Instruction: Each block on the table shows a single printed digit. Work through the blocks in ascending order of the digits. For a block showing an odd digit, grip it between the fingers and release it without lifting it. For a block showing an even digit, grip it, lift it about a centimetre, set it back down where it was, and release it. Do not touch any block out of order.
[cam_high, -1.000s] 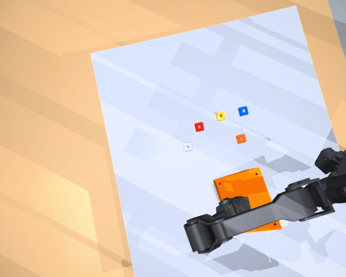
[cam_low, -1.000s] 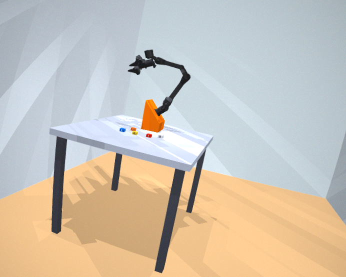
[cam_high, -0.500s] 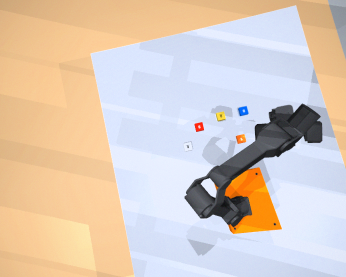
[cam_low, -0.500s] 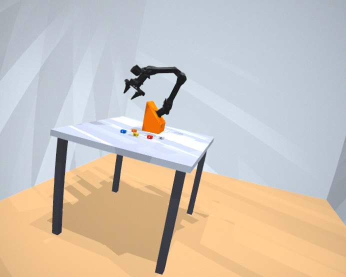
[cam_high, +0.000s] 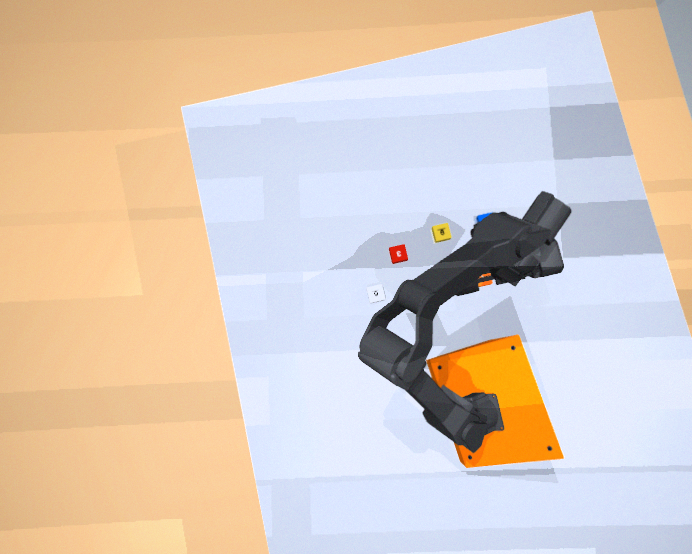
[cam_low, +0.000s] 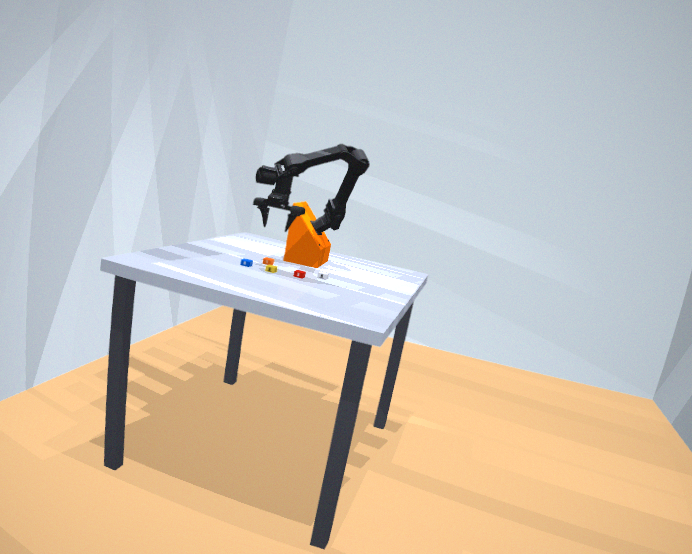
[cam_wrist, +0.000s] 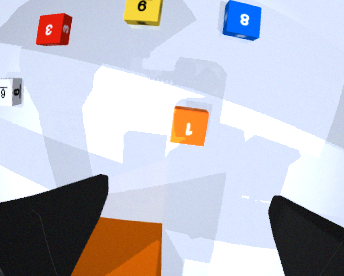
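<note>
My gripper tip is now 12 cm above the orange block and 1 cm short of it. From my gripper tip the other things lie so: yellow block 12 cm below, 12 cm ahead, 6 cm to the left; blue block 12 cm below, 12 cm ahead, 4 cm to the right; red block 15 cm to the left, 12 cm below, 9 cm ahead.
</note>
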